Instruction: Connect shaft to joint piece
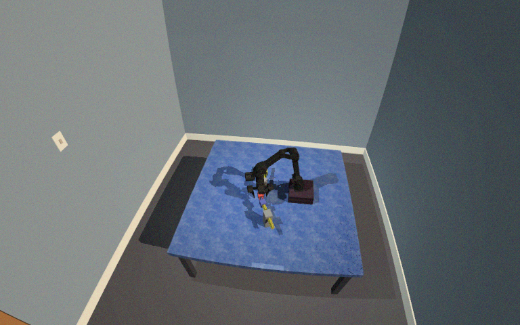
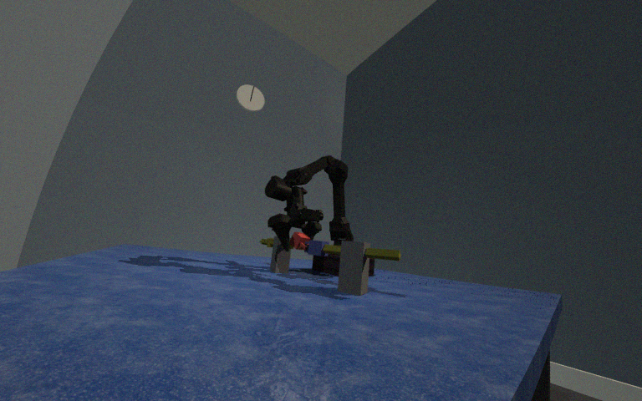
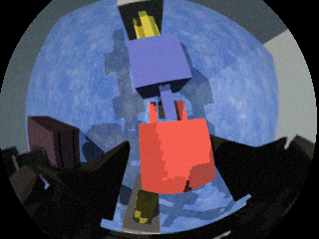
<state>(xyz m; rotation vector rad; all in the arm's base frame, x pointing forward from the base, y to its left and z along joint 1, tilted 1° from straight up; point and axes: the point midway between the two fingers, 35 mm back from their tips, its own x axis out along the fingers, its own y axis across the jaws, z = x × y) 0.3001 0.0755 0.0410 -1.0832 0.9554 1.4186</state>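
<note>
Now: gripper tip 3 cm below the red joint piece and 1 cm to the right of it.
</note>
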